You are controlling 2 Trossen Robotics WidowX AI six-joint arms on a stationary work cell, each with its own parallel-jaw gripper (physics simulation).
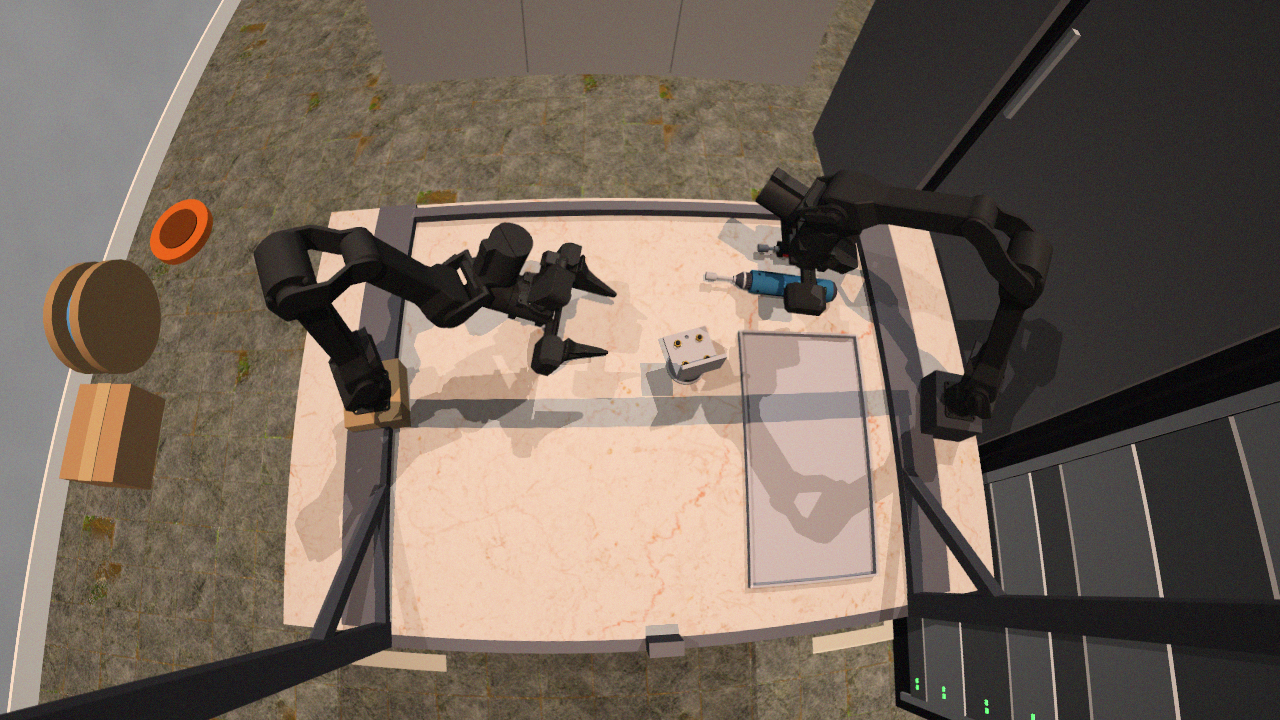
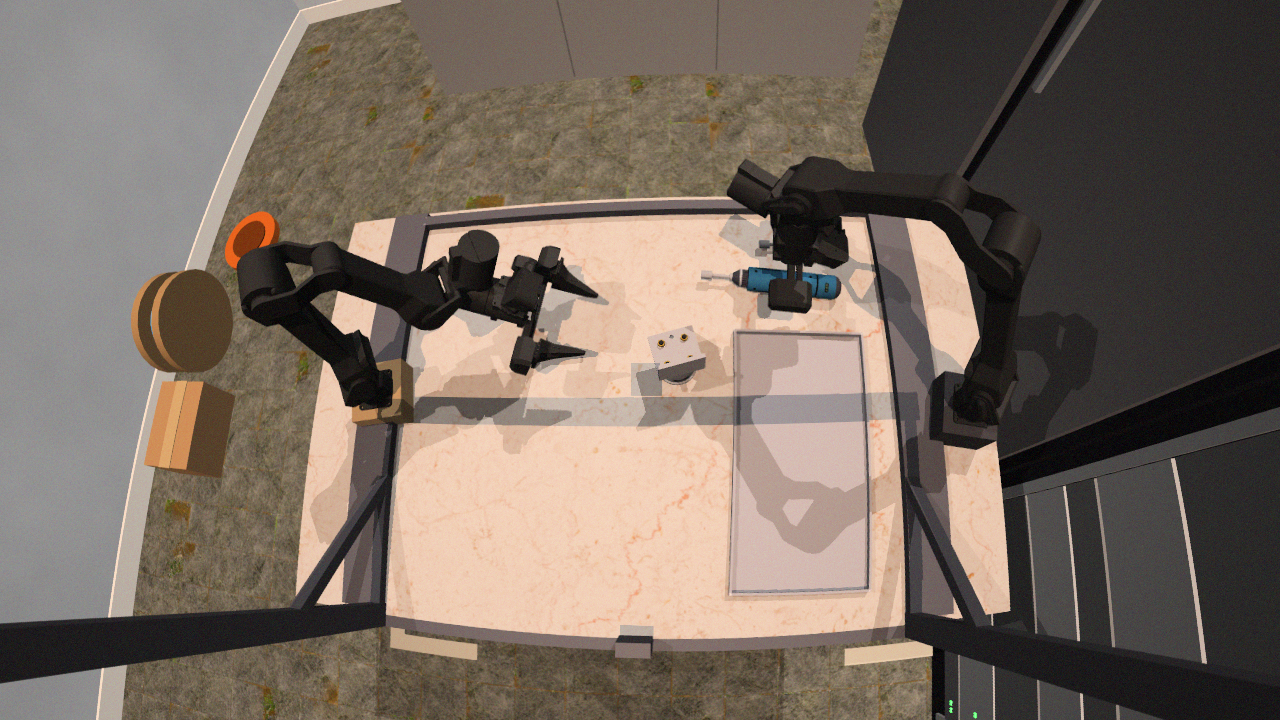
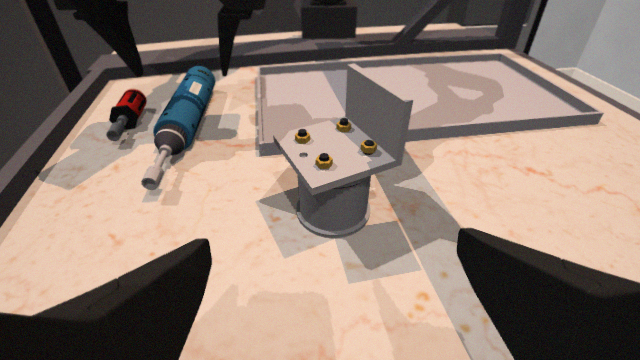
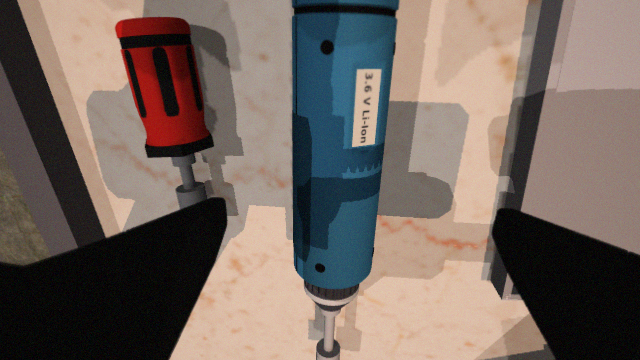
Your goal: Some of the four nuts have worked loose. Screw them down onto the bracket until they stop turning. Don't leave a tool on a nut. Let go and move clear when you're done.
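Where they show: left gripper, fingertip midpoint: point(image 1: 611, 323) point(image 2: 591, 324) point(image 3: 335, 245); right gripper, fingertip midpoint: point(image 1: 787, 277) point(image 2: 782, 274) point(image 3: 182, 75) point(image 4: 359, 215); left arm's base, link origin: point(image 1: 371, 392) point(image 2: 376, 390); right arm's base, link origin: point(image 1: 959, 401) point(image 2: 971, 405) point(image 3: 328, 1).
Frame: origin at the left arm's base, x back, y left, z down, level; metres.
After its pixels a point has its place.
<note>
The grey bracket point(image 1: 691, 351) {z -0.016, x -0.505, y -0.021 m} point(image 2: 673, 350) {z -0.016, x -0.502, y -0.019 m} point(image 3: 336, 142) {z -0.016, x -0.510, y -0.024 m} sits on a round pedestal point(image 3: 334, 205). Four brass nuts, including a front one point(image 3: 324, 161) {z -0.022, x -0.483, y -0.005 m} and a right one point(image 3: 369, 146) {z -0.023, x -0.487, y -0.039 m}, sit on dark studs on its flat plate; I cannot tell which are loose. A blue power driver point(image 1: 771, 283) {z 0.012, x -0.677, y 0.087 m} point(image 2: 765, 280) {z 0.012, x -0.672, y 0.088 m} point(image 3: 182, 107) {z 0.011, x -0.672, y 0.089 m} point(image 4: 340, 150) {z 0.010, x -0.712, y 0.086 m} with a socket lies behind the bracket, beside a red hand nut driver point(image 3: 131, 102) {z 0.025, x -0.740, y 0.153 m} point(image 4: 167, 90) {z 0.023, x -0.749, y 0.153 m}. My left gripper point(image 1: 611, 323) {z -0.057, x -0.390, y 0.026 m} point(image 2: 596, 325) {z -0.057, x -0.390, y 0.026 m} point(image 3: 335, 245) {z -0.057, x -0.390, y 0.026 m} is open, left of the bracket. My right gripper point(image 3: 182, 75) {z -0.015, x -0.696, y 0.082 m} point(image 4: 359, 215) {z -0.015, x -0.696, y 0.082 m} is open above the blue driver, fingers either side of its body.
A shallow grey tray point(image 1: 744, 465) {z 0.046, x -0.565, y -0.200 m} point(image 2: 732, 465) {z 0.034, x -0.565, y -0.196 m} point(image 3: 525, 125) {z 0.042, x -0.549, y -0.283 m} lies right of the bracket. The bracket's upright wall point(image 3: 377, 110) {z -0.042, x -0.501, y -0.051 m} rises on its tray side. A dark frame rail point(image 1: 626, 213) {z 0.043, x -0.463, y 0.277 m} runs along the back table edge.
</note>
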